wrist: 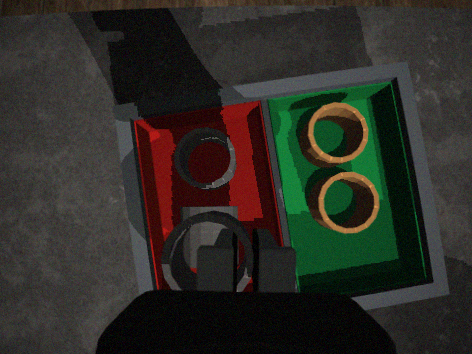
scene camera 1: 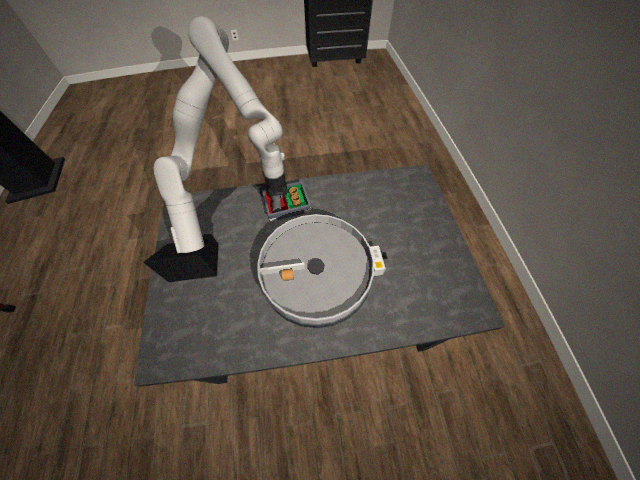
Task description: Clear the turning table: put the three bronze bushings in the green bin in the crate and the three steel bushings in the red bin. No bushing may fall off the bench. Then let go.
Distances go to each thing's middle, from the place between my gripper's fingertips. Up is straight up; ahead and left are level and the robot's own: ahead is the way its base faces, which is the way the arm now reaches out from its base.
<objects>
Now: the turning table (scene camera 1: 333, 265) 7 cm ahead of my hand, 34 cm to the right of it and 5 cm below it.
</objects>
